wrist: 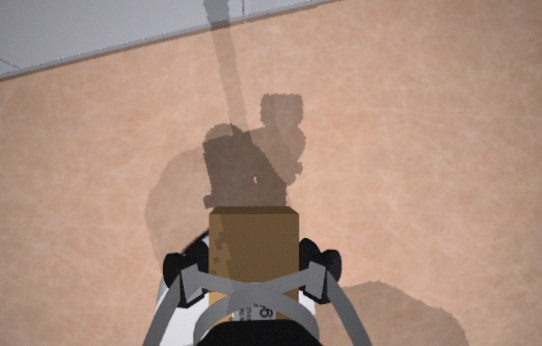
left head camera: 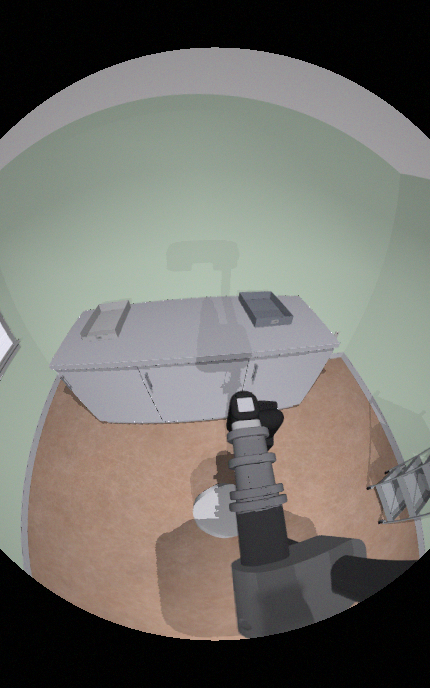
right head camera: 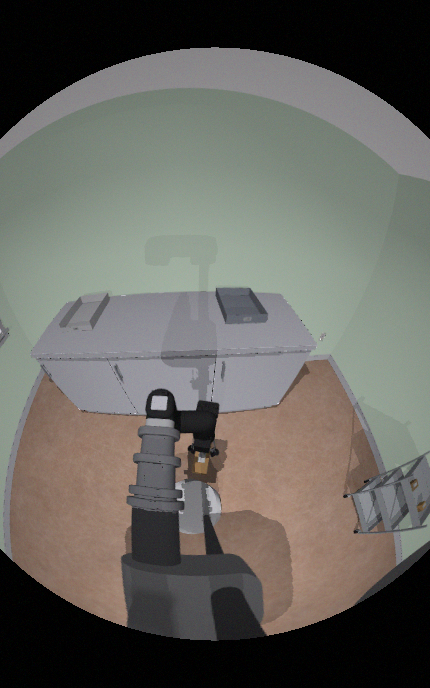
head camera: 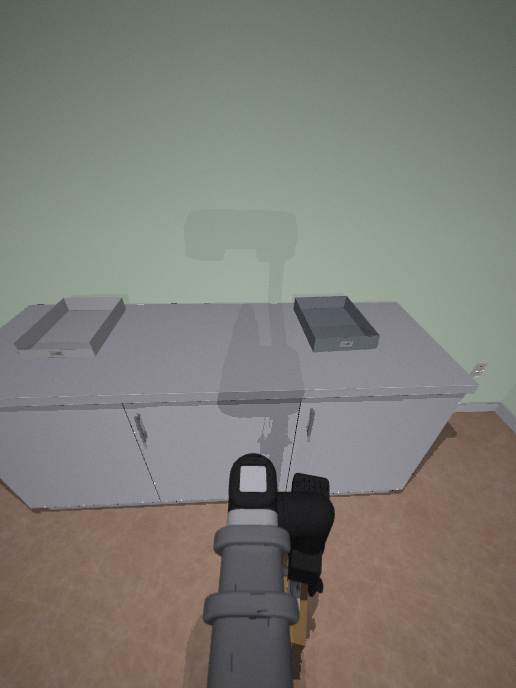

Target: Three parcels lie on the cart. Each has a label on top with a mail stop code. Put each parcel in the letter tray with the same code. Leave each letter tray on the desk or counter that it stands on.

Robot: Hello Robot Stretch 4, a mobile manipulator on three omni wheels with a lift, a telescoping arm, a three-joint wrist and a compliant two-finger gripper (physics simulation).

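Frame: origin at the robot's base, x ahead, y left, z up, level; metres.
Where they show: gripper, fingertip midpoint: (wrist: 253,260) (head camera: 292,583); robot's base at its link origin: (left head camera: 222,509) (right head camera: 191,505).
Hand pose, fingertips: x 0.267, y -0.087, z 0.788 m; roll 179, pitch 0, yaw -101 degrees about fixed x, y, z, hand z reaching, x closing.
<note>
Things, the pixels of their top centre, and the offset from my fingertips. Level surfaces: height alone.
- brown parcel at its top centre: (wrist: 254,326) (head camera: 293,592) (right head camera: 201,455) dz +0.051, dx -0.025, dy +0.005 m
- light grey letter tray at its top centre: (head camera: 74,317) (left head camera: 104,314) (right head camera: 83,306) dz +0.159, dx +0.781, dy +0.805 m
- dark blue-grey letter tray at its top centre: (head camera: 333,314) (right head camera: 239,299) (left head camera: 264,302) dz +0.157, dx +0.847, dy -0.244 m
- grey counter at its surface level: dz +0.094 m
My gripper (wrist: 253,260) (right head camera: 203,451) is shut on a brown parcel (wrist: 255,245) (right head camera: 201,464) (head camera: 299,622), held above the floor in front of the counter. Its white label shows partly in the wrist view, with a "6" readable and the rest hidden by the gripper. A light grey letter tray (head camera: 74,327) (left head camera: 106,320) (right head camera: 85,312) stands on the left of the counter. A dark blue-grey letter tray (head camera: 336,322) (left head camera: 265,308) (right head camera: 241,305) stands on the right. Their front codes are too small to read. Two parcels (right head camera: 414,484) (right head camera: 420,505) lie on the cart (right head camera: 377,531) at the right.
The grey counter (head camera: 183,372) (left head camera: 167,345) (right head camera: 147,334) stands against the green wall, with cabinet doors below its top. The arm and the robot's shadow lie across the middle. The cart (left head camera: 400,519) also shows at the right edge of the left head view. Part of a window (left head camera: 6,342) shows at the left.
</note>
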